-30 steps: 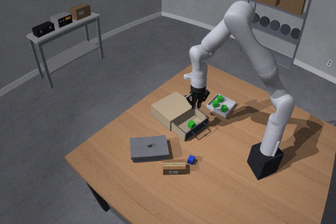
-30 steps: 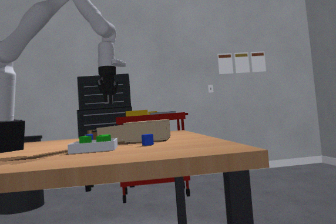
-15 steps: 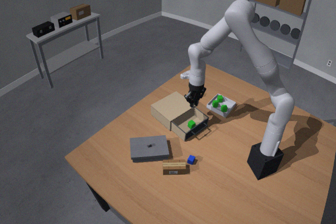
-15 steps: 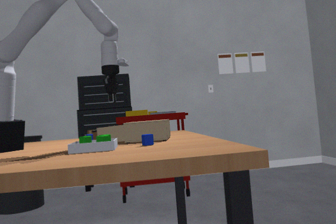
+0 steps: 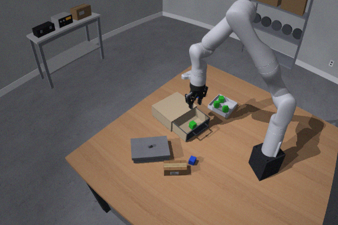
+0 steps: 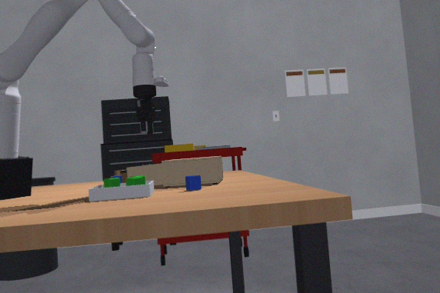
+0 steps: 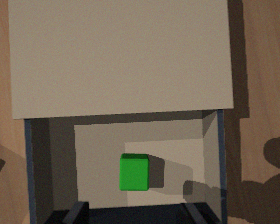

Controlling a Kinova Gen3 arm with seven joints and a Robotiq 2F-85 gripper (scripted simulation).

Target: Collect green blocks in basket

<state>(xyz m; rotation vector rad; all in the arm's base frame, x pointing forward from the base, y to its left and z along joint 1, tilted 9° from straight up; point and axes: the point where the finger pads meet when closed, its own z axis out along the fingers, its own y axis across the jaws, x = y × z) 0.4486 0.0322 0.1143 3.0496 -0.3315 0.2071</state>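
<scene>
Right now my hand is 150 mm above the drawer and 20 mm short of it. Round my hand: grey lid 280 mm to the left, 140 mm below, 60 mm ahead; metal box 280 mm to the left, 160 mm below, 60 mm ahead; light wooden cabinet 150 mm below, 80 mm ahead, 10 mm to the right.
</scene>
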